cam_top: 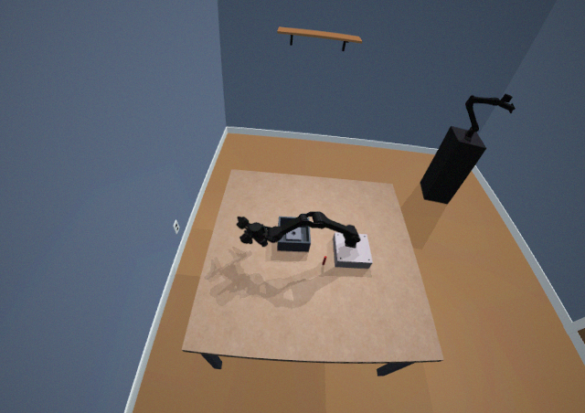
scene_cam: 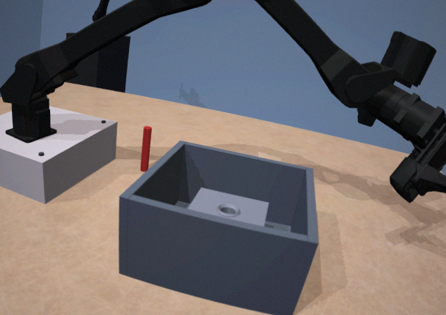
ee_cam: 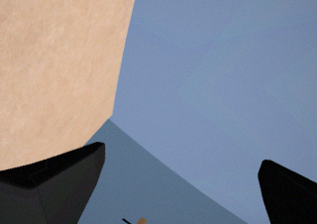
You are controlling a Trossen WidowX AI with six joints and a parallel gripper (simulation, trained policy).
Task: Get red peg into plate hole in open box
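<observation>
My gripper tip is 510 mm past the red peg, 70 mm to the right of it and 130 mm above it. Round my gripper tip: grey box (300 mm behind, 70 mm to the right, 140 mm below); light plate (300 mm behind, 70 mm to the right, 130 mm below).
</observation>
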